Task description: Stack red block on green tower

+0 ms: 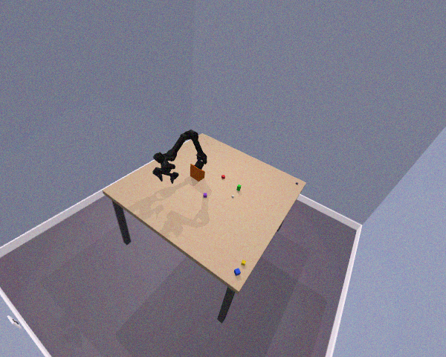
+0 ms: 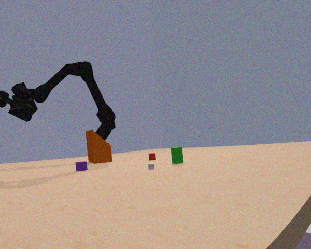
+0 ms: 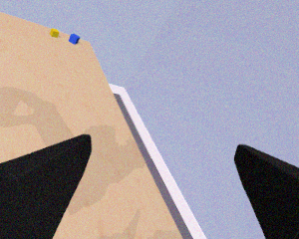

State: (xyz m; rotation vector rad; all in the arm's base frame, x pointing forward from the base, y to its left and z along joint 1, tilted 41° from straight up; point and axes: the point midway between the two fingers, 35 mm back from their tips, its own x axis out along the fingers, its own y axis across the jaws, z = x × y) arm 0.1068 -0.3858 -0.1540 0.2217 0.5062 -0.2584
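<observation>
Now: the red block 580 mm to the left of my gripper tip, 230 mm below it and 40 mm ahead of it. Round my gripper tip: blue cube 740 mm ahead, 230 mm below, 10 mm to the right; then purple cube 290 mm to the left, 230 mm below, 110 mm ahead; then yellow cube 720 mm ahead, 230 mm below, 70 mm to the left.
</observation>
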